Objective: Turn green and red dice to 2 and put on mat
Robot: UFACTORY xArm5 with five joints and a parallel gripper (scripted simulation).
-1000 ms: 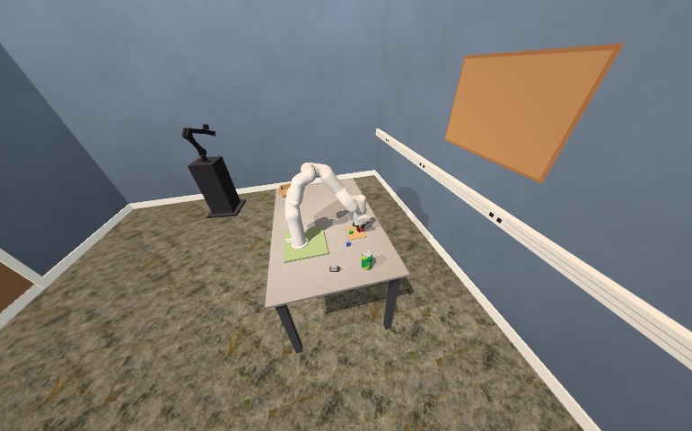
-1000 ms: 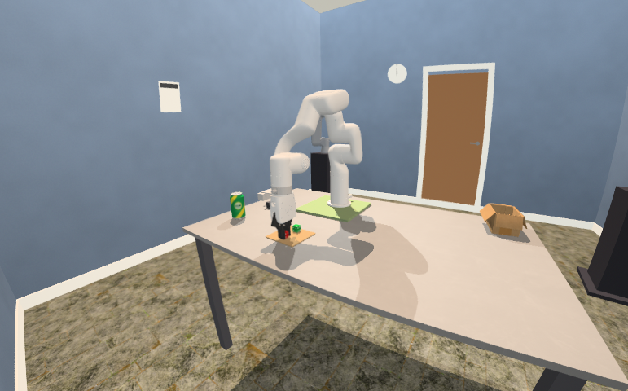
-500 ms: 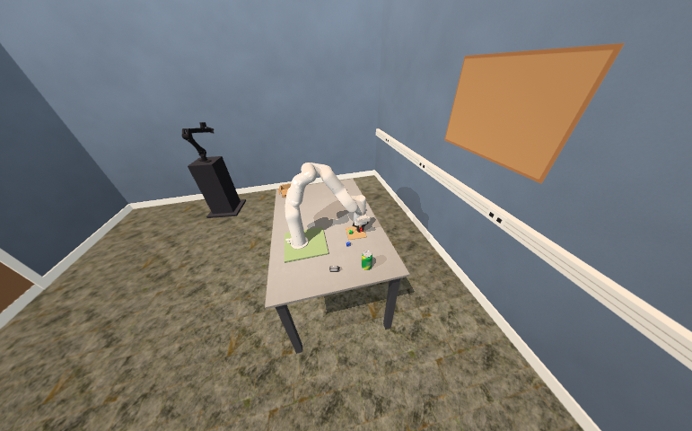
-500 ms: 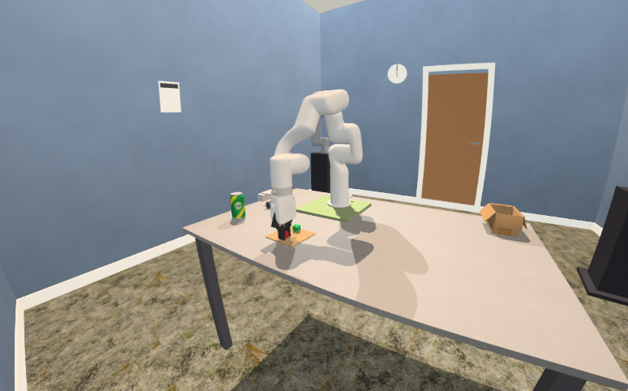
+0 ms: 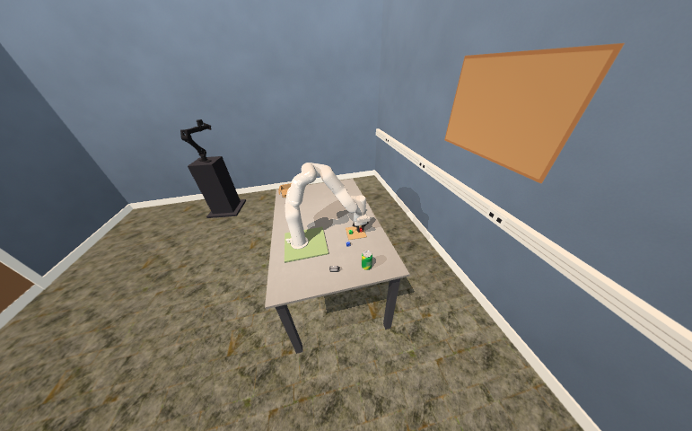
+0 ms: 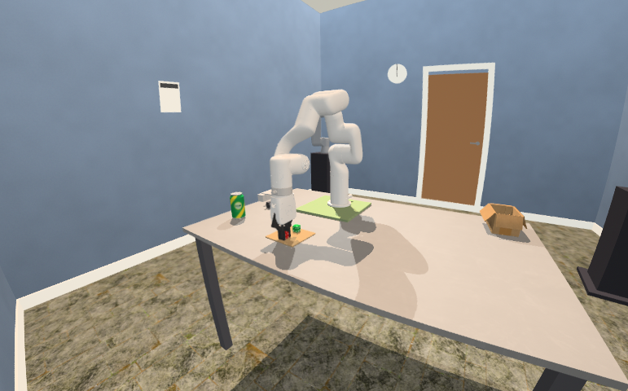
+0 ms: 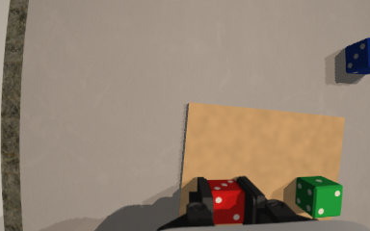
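Now: the red die 1 cm below my hand. Round my hand: blue die (14 cm to the right, 11 cm behind, 1 cm below); then green die (8 cm behind, 1 cm to the right, 1 cm below); then mat (4 cm behind, 2 cm below, 1 cm to the right).
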